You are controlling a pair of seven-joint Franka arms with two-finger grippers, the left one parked.
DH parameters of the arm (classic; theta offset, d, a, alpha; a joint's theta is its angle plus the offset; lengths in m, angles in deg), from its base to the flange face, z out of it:
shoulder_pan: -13.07 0.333 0 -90
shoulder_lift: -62.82 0 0 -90
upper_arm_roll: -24.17 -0.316 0.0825 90
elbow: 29.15 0 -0.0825 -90
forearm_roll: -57.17 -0.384 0 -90
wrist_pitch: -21.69 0 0.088 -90
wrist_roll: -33.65 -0.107 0 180
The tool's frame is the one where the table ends.
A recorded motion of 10 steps. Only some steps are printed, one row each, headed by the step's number.
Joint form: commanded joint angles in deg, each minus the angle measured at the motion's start. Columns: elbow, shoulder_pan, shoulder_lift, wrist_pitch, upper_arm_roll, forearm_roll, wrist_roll.
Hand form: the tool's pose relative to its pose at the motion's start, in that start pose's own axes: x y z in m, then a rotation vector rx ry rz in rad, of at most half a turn. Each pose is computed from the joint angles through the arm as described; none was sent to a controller.
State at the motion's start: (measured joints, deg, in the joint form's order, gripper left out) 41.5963 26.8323 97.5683 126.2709 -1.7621 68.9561 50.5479
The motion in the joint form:
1: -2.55 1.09 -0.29 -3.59 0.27 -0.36 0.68
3: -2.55 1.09 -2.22 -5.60 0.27 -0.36 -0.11
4: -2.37 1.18 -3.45 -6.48 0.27 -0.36 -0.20
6: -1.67 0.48 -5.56 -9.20 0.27 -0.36 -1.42
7: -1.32 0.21 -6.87 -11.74 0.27 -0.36 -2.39
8: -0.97 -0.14 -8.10 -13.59 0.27 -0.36 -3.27
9: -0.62 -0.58 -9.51 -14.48 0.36 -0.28 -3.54
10: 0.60 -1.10 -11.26 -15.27 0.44 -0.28 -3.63
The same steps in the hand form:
1: 0.0013 -0.0076 -0.0177 0.0050 -0.0155 -0.0172
3: -0.0047 -0.0125 -0.0378 -0.0068 -0.0235 -0.0052
4: -0.0079 -0.0170 -0.0495 -0.0153 -0.0248 -0.0067
6: -0.0202 -0.0166 -0.0648 -0.0228 -0.0531 0.0237
7: -0.0289 -0.0188 -0.0736 -0.0241 -0.0836 0.0444
8: -0.0367 -0.0196 -0.0824 -0.0282 -0.1036 0.0651
9: -0.0438 -0.0187 -0.0944 -0.0402 -0.1059 0.0779
10: -0.0526 -0.0194 -0.1031 -0.0506 -0.1161 0.0865

